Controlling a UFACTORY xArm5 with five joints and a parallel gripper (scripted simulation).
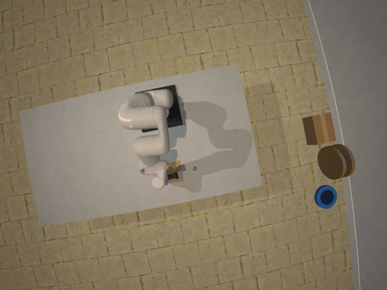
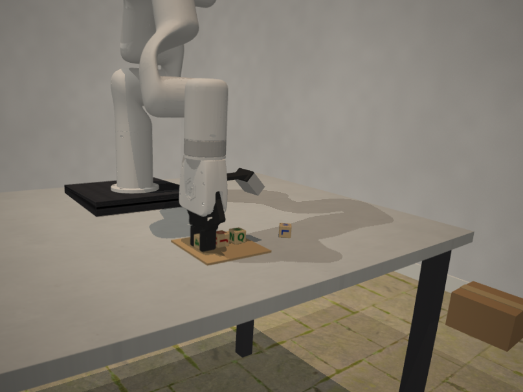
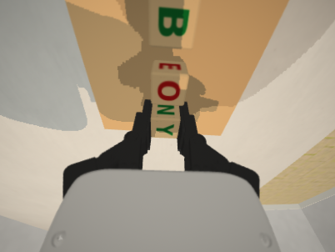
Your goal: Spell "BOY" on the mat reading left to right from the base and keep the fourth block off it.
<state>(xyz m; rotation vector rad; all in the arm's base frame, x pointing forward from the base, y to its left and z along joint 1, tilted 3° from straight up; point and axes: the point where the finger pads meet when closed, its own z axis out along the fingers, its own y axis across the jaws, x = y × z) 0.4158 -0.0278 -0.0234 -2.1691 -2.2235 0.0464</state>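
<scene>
Right now my hand is 4 cm to the right of the tan mat and 2 cm above it.
</scene>
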